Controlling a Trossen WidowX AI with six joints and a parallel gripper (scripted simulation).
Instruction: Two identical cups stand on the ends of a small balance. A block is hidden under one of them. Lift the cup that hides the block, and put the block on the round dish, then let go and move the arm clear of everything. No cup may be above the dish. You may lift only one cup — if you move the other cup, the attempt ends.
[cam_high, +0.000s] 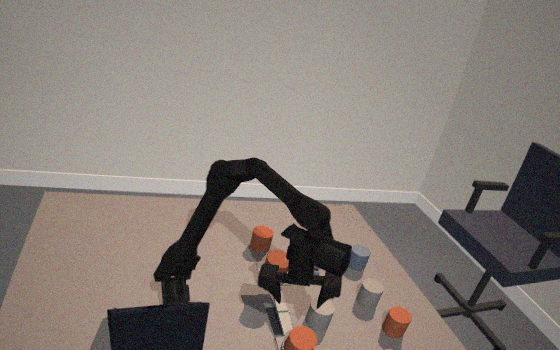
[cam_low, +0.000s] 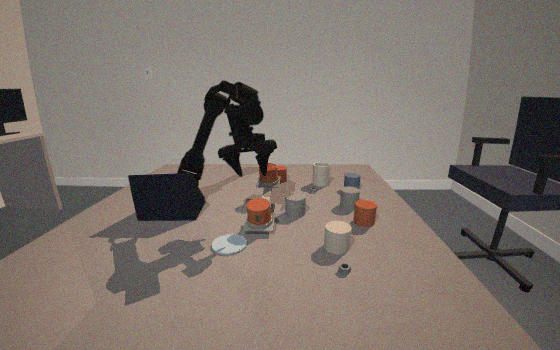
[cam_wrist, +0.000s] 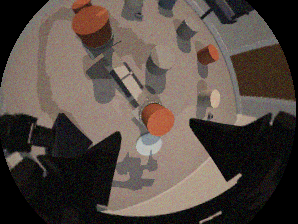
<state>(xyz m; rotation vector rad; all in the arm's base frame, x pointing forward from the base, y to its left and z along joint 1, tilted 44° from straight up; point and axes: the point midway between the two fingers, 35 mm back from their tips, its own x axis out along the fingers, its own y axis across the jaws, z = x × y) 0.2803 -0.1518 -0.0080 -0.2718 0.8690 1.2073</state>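
Right now my gripper tip is 13 cm above the pale green block, 3 cm to the left of it and 2 cm short of it. The rest, counted from my gripper tip: balance beam: 13 cm below, 10 cm to the left, 2 cm ahead; then balance: 14 cm below, 10 cm to the left, 3 cm ahead; then round pale dish: 16 cm below, 13 cm to the right, 6 cm behind.
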